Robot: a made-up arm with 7 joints.
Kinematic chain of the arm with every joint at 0, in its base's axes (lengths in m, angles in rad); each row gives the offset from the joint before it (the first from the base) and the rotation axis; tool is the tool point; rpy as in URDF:
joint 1: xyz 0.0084 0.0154 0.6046 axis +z
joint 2: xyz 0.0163 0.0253 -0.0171 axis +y
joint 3: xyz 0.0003 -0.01 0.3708 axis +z
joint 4: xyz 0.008 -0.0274 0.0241 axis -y
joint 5: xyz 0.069 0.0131 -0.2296 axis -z
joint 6: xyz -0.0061 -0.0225 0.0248 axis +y
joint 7: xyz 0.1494 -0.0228 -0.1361 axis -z
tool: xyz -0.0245 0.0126 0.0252 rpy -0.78 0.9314 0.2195
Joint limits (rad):
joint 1: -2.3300..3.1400
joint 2: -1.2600..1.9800
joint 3: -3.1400..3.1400
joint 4: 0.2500..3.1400
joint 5: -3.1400..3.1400
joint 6: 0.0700..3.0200
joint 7: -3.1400..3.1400
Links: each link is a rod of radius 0.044 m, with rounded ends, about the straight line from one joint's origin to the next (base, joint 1, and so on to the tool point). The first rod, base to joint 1, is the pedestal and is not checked.
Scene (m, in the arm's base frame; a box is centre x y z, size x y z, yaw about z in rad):
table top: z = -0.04
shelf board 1: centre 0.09 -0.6 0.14 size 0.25 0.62 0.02 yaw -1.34
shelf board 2: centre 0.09 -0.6 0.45 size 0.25 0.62 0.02 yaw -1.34
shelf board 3: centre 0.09 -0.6 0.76 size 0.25 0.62 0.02 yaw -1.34
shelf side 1: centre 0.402 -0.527 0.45 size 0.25 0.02 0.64 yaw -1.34
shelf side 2: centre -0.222 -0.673 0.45 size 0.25 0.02 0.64 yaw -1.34
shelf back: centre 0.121 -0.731 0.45 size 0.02 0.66 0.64 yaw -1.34
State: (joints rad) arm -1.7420 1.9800 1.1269 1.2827 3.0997 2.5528 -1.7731
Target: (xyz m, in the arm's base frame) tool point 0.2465 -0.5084 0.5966
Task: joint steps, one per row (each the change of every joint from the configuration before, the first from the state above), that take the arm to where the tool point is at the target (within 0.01 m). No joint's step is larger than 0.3 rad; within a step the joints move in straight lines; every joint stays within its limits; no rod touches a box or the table.
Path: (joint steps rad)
1: -0.1212 0.0000 -0.1018 -0.2867 0.0012 -0.0306 0.0263
2: -0.1213 0.0000 -0.1019 -0.2867 0.0012 -0.0307 0.0263
3: -0.1212 0.0000 -0.1018 -0.2867 0.0012 -0.0306 0.0263
4: 0.0763 -0.0935 0.1936 -0.0863 -0.2906 -0.1259 -0.0032
5: 0.0764 -0.0934 0.1936 -0.0863 -0.2906 -0.1258 -0.0033
6: 0.0705 -0.0472 0.0462 0.2238 0.0959 0.1217 -0.0145
7: 0.0705 -0.0471 0.0463 0.2238 0.0958 0.1217 -0.0145
8: 0.0706 -0.0472 0.0463 0.2238 0.0959 0.1217 -0.0146

